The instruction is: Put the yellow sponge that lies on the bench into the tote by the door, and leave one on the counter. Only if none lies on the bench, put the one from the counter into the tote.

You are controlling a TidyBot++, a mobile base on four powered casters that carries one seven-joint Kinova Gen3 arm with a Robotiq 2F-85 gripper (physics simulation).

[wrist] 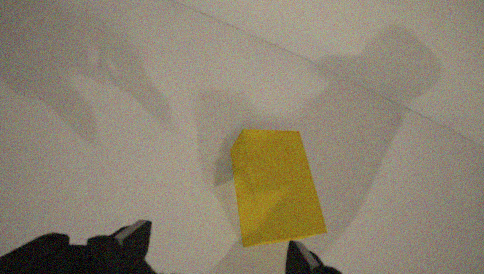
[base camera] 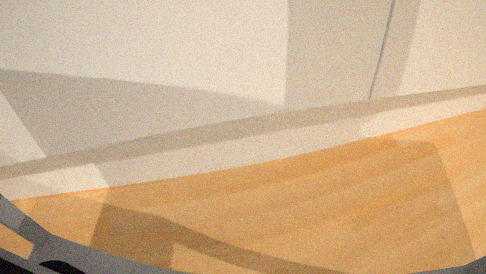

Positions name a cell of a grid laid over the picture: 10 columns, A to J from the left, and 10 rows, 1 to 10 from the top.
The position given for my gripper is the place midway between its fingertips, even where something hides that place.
I see my gripper (wrist: E9), a yellow sponge (wrist: F8) and a white counter (base camera: C4).
The white counter shows as well in the wrist view (wrist: C5).
